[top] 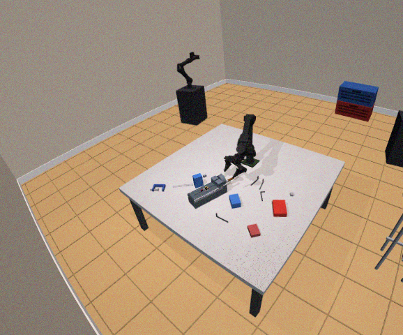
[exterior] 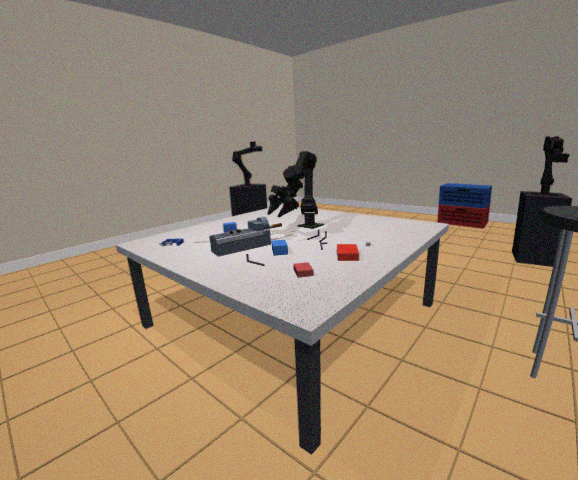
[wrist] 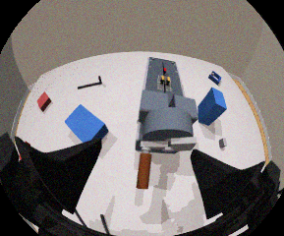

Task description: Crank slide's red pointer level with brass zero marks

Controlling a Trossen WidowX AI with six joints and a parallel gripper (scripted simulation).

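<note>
Now: the brown crank handle 20 mm behind my gripper tip, 10 mm to the left of it and 50 mm below it. Also, from my gripper tip: red pointer: 170 mm ahead, 110 mm to the right, 50 mm below.
</note>
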